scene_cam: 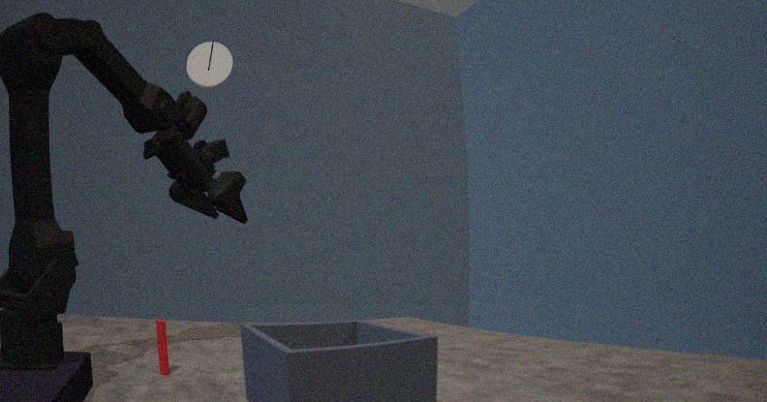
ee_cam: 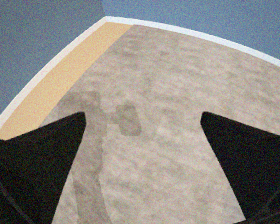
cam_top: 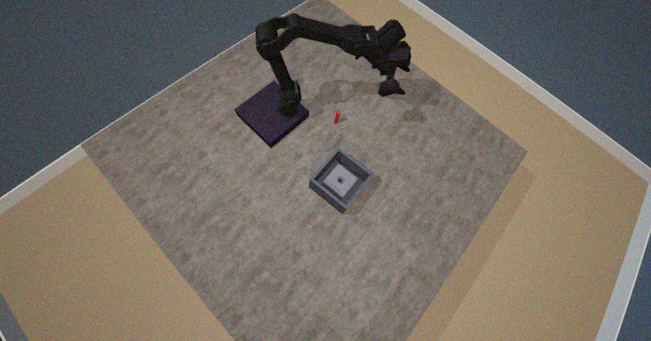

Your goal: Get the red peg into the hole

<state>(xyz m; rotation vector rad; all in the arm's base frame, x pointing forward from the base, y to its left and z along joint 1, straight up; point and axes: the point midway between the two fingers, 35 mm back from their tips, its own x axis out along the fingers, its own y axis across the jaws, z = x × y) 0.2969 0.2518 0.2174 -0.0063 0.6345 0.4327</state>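
Now: gripper tip 20 cm above the red peg, 16 cm to the left of it and 15 cm past it. The rest, counted from my gripper tip: grey box 36 cm to the right, 22 cm below, 2 cm ahead.
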